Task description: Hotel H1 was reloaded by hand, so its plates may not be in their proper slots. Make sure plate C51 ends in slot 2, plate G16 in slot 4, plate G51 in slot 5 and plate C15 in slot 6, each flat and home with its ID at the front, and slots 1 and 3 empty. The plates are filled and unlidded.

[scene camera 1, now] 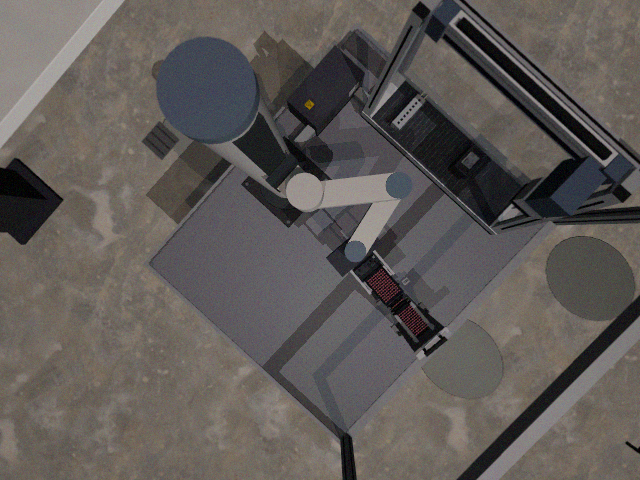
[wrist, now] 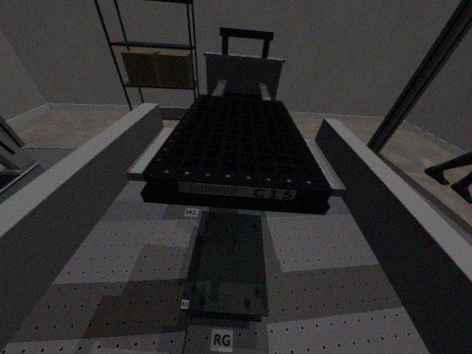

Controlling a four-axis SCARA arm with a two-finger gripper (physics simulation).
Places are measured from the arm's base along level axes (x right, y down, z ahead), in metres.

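Pixels of known places: gripper, between the fingertips: (scene camera 1: pixel 381 283) (wrist: pixel 240 126).
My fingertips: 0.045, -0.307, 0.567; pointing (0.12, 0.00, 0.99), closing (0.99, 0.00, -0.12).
Ahead of a thing's pixels: the offset from my fingertips to its top centre, as dx, dy, dz. "pt": to the spot under its first point.
My gripper (scene camera 1: pixel 382 284) (wrist: pixel 240 126) is shut on plate C15 {+0.001, +0.003, +0.012} (scene camera 1: pixel 386 289) (wrist: pixel 240 142), gripping its two long sides. The plate looks level and its ID label faces the wrist camera. It is high above the table, beyond and above the regrip stand marked RG {+0.003, +0.224, +0.022} (wrist: pixel 227 260). The hotel (scene camera 1: pixel 433 345) (wrist: pixel 245 75) stands ahead; its upper panel and top handle show past the plate's far end. Another plate {+0.026, +0.045, +0.194} (scene camera 1: pixel 412 319) with red wells shows at the hotel, close to C15's far end in the scene view; its ID is unreadable. The lower slots are hidden.
A framed enclosure {pt -0.480, +0.294, -0.078} (scene camera 1: pixel 429 183) with a dark deck stands at the table's upper right. A dark box {pt -0.450, +0.178, -0.675} (scene camera 1: pixel 328 87) with a yellow label is near the arm's column. An upright post {pt +0.640, +0.016, +0.442} (wrist: pixel 420 80) is at right, with a person's legs (wrist: pixel 462 187) beyond. A shelf holds orange boxes (wrist: pixel 157 69).
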